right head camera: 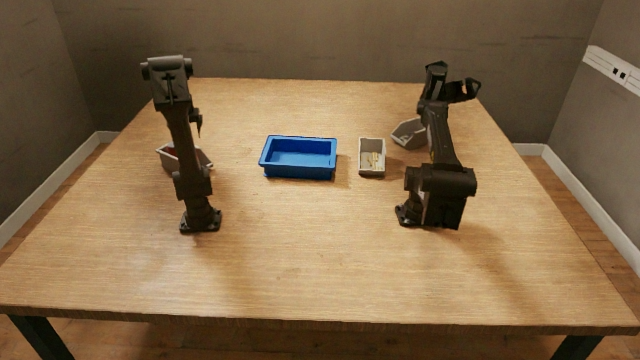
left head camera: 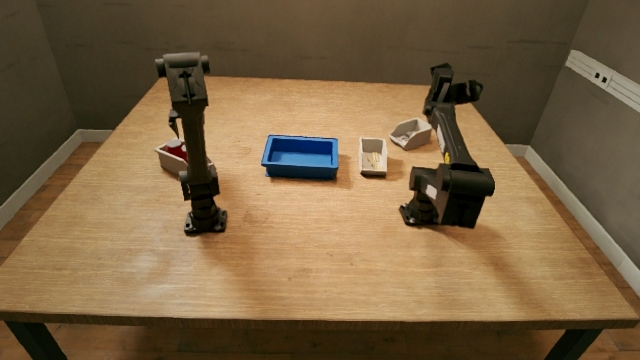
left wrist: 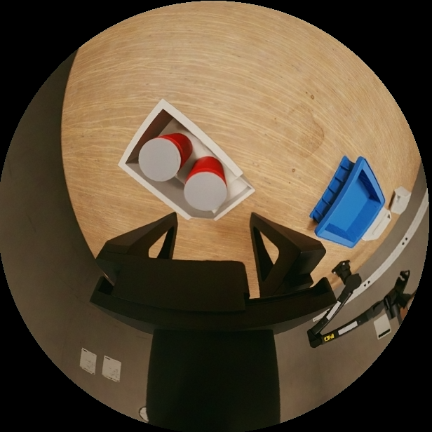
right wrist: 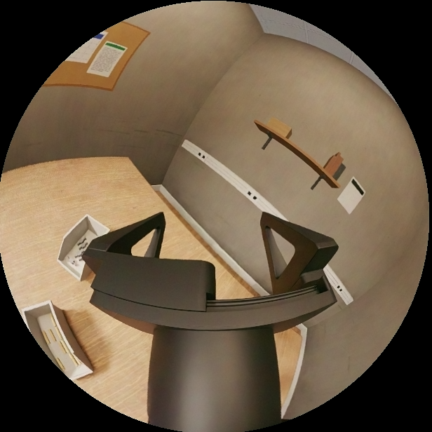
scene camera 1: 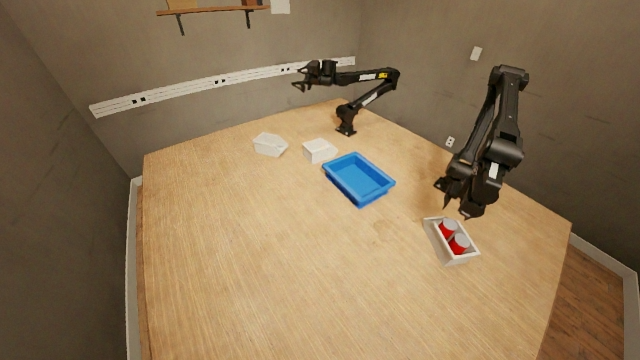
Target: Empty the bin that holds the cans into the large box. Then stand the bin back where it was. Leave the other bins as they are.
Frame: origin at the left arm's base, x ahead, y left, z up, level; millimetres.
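Seen in the pictures: left gripper, fingertip midpoint: point(scene camera 1: 453, 213); right gripper, fingertip midpoint: point(right head camera: 467, 87) point(left head camera: 469, 89) point(scene camera 1: 294, 77); left arm's base, link origin: point(right head camera: 201, 222) point(left head camera: 206, 223); right arm's base, link origin: point(right head camera: 415, 216) point(left head camera: 419, 216) point(scene camera 1: 345, 131).
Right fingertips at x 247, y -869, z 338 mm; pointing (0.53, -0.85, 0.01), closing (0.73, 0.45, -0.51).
Observation:
Offsets run from my right fingertips to a thing's top centre.
The bin with the cans @(dx +59, dy +977, dz -262 mm) point(left head camera: 172, 161) point(right head camera: 169, 160) point(scene camera 1: 439, 244) point(left wrist: 165, 192) is pale grey and stands upright at the left in the head views. Two red cans with grey tops @(dx +83, dy +1014, dz -245 mm) point(scene camera 1: 459, 244) point(left wrist: 205, 191) stand in it. My left gripper point(scene camera 1: 456, 212) point(left wrist: 213, 217) is open with nothing between its fingers, above and beside the bin's lower edge in the left wrist view. The left arm hides part of the bin in the head views. The large blue box @(dx +70, dy +556, dz -274 mm) point(left head camera: 300, 171) point(right head camera: 299, 171) point(scene camera 1: 375, 196) point(left wrist: 332, 192) is empty. My right gripper point(right wrist: 212, 216) is open and empty, raised at the right in the head views.
A bin with yellowish pieces @(dx +51, dy +285, dz -263 mm) point(left head camera: 373, 173) point(scene camera 1: 317, 152) point(right wrist: 75, 340) stands beside the blue box. A bin with small dark pieces @(dx +230, dy +77, dz -263 mm) point(left head camera: 417, 137) point(scene camera 1: 270, 145) point(right wrist: 72, 240) stands farther back, partly behind the right arm in the right head view.

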